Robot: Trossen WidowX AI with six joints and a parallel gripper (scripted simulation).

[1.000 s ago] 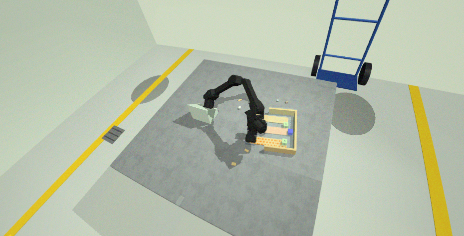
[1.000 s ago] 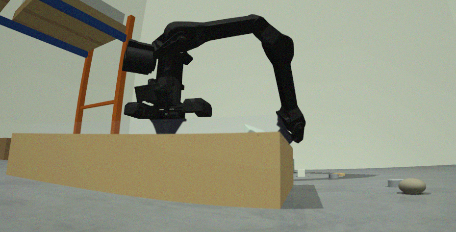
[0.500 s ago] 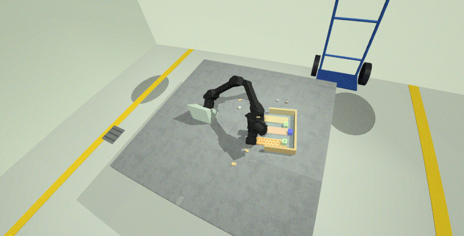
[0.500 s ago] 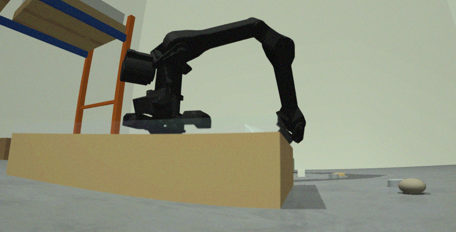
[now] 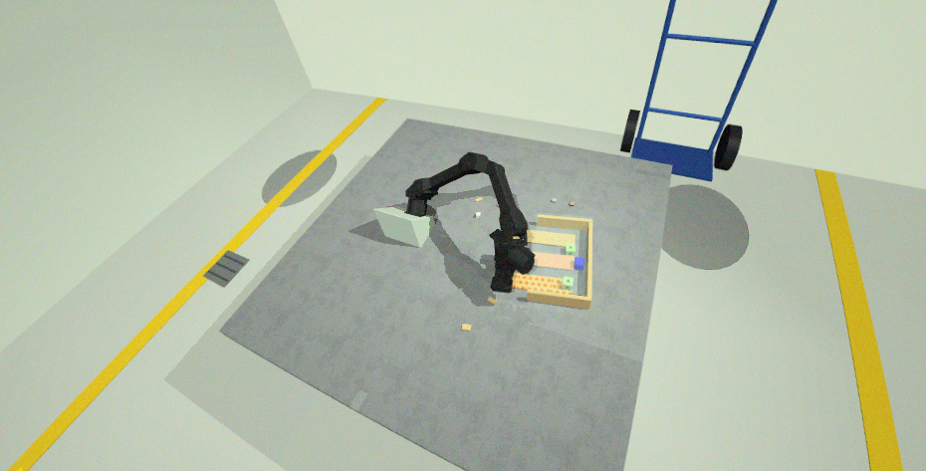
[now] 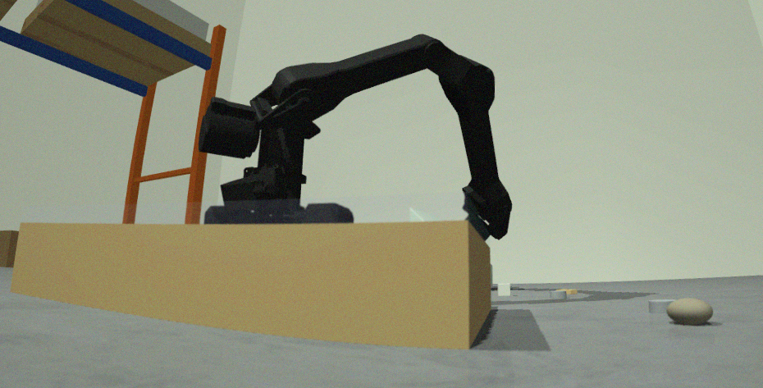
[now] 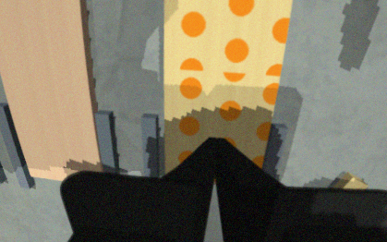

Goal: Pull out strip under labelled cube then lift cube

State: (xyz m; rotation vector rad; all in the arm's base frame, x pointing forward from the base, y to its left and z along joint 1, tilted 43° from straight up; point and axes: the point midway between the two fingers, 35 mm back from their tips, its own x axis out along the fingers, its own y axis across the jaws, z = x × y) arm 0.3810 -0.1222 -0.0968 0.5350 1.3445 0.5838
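The dotted strip is 90 mm ahead of my gripper tip and 10 mm to the left of it.
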